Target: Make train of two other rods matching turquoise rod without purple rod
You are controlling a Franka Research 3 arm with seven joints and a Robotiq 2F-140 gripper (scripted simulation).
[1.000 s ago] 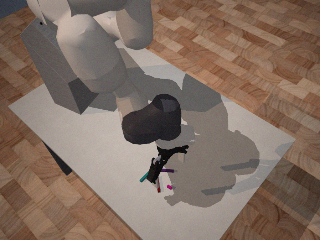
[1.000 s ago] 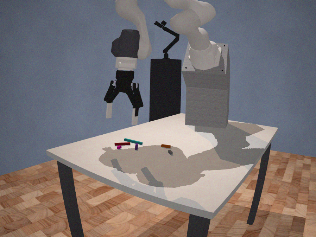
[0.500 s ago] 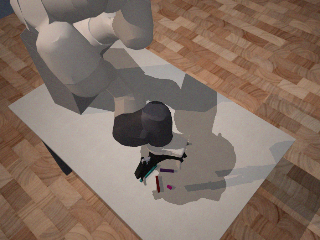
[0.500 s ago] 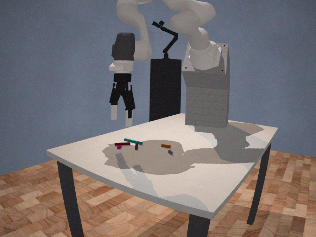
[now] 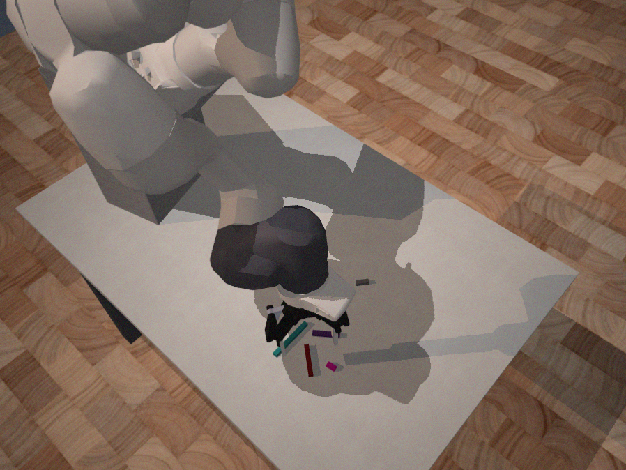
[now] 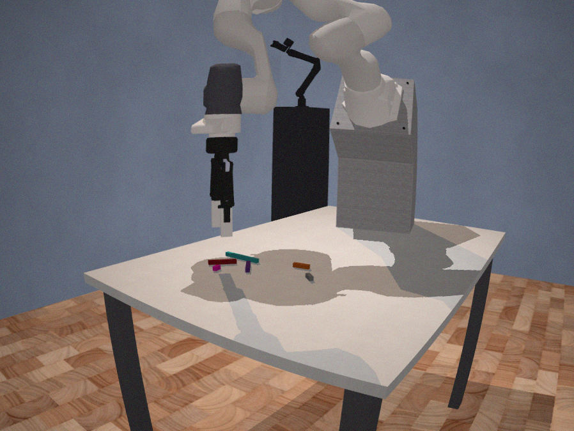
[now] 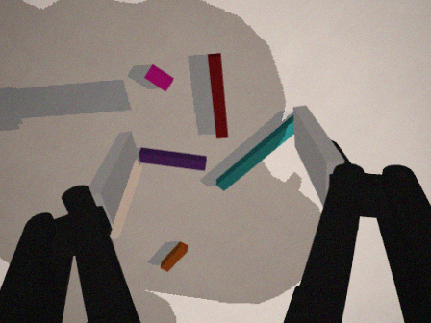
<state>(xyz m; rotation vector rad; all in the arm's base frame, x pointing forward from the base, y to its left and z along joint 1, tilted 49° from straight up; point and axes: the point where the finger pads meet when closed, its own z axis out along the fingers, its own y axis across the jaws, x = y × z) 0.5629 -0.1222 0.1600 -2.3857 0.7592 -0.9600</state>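
My gripper is now 10 cm above the red rod. The rest, counted from my hand: magenta rod: 4 cm ahead, 3 cm to the left, 10 cm below; turquoise rod: 7 cm behind, 10 cm below; purple rod: 2 cm behind, 7 cm to the left, 10 cm below.
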